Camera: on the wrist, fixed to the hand. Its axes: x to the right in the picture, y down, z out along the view.
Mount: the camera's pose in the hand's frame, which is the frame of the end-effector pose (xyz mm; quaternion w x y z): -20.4 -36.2 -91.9 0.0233 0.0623 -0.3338 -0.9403
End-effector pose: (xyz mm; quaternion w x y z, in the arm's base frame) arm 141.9 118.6 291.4 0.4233 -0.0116 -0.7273 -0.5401
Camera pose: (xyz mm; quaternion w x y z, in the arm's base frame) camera 193.3 39.4 255.8 0.7400 -0.5297 0.2028 0.3614
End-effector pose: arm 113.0 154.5 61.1 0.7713 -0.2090 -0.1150 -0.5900
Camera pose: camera 66.3 122.2 -22.2 0.5622 0.0456 0.4934 0.6621
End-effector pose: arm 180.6 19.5 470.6 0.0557 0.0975 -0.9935 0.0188
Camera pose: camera 217.4 -7.6 560.5 0.3187 -0.9462 -0.0511 0.0226
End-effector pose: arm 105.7 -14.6 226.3 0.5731 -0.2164 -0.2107 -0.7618
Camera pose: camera 67.8 -41.7 136.9 0.7598 0.0255 0.4471 0.4713
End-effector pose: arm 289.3 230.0 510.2 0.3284 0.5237 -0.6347 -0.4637
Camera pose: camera 390.1 226.5 510.4 0.6729 -0.4747 -0.3391 0.4549
